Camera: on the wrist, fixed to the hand. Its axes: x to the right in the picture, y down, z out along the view.
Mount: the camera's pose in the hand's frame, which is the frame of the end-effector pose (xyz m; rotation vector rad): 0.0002 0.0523 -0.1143 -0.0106 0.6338 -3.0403
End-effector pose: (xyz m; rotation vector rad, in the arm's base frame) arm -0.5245 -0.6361 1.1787 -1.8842 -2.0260 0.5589
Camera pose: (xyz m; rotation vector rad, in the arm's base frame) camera -0.4237 -0.6253 1.2531 1.6722 -1.6323 -0.7530
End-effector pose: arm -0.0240 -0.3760 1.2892 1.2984 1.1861 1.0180
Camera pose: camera -0.1319 -0.3562 1.3506 -1.4789 1.6936 -1.0358
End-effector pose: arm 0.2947 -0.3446 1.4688 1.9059 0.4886 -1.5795
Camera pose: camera 0.4129 -0.3085 1.4918 0.1083 -1.7793 0.3715
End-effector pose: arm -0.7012 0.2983 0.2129 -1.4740 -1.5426 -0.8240
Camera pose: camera -0.6351 0.2019 0.2592 -1.8428 1.4035 1.4983
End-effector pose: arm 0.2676 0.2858 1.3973 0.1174 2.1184 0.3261
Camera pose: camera 0.1691 0.3148 1.4698 2.6907 -0.4896 1.3869
